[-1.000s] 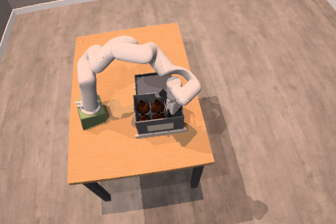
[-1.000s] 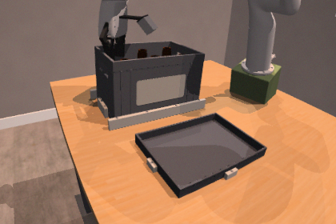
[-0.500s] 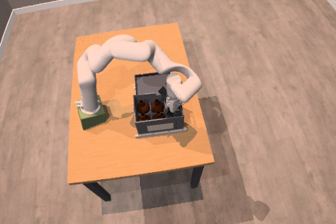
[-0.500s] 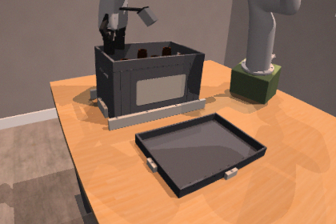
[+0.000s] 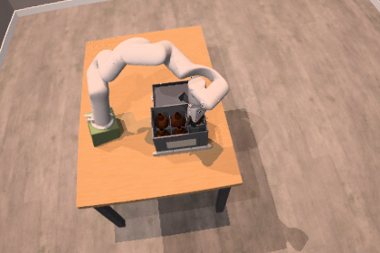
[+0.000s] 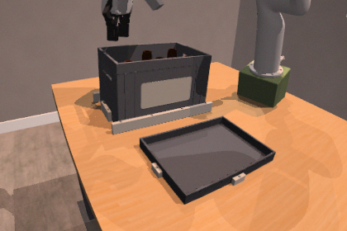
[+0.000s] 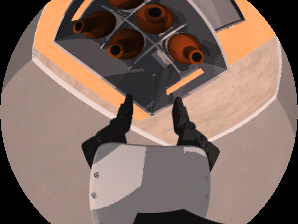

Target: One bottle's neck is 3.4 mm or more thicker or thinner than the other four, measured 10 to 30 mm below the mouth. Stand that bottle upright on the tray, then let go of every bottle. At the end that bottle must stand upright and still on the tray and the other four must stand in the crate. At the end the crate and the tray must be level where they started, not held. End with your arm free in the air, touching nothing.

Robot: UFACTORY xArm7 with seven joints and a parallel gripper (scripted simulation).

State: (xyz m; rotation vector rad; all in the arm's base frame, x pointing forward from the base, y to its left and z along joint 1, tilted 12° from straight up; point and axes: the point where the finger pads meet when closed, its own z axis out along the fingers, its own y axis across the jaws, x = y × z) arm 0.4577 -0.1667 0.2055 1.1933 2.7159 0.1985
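Now: the glass bottle 9 cm to the left of my hand and 14 cm below it. The rest, counted from my hand: crate: 9 cm behind, 5 cm to the left, 14 cm below; then dark tray: 9 cm behind, 32 cm to the left, 21 cm below.
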